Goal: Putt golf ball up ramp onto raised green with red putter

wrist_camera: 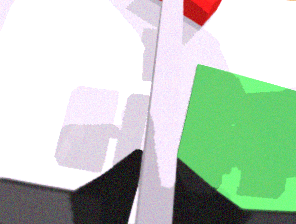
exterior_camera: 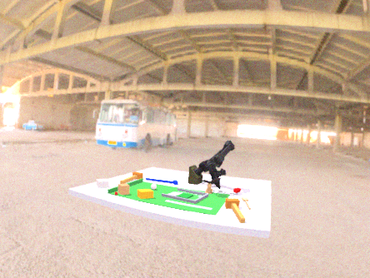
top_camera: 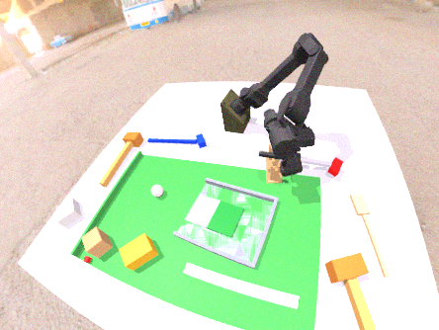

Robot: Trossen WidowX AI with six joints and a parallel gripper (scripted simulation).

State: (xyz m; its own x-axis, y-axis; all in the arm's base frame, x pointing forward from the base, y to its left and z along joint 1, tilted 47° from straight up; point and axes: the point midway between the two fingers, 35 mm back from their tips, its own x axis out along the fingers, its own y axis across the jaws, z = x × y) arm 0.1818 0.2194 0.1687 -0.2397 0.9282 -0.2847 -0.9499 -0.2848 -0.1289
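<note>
The wooden stand is 20 mm ahead of my gripper tip and 80 mm to the right of it. Also, from my gripper tip: red putter 20 mm to the left, 20 mm above; white strip 420 mm ahead, 50 mm to the right, 30 mm below; cream paddle 130 mm ahead, 250 mm to the left, 30 mm below.
</note>
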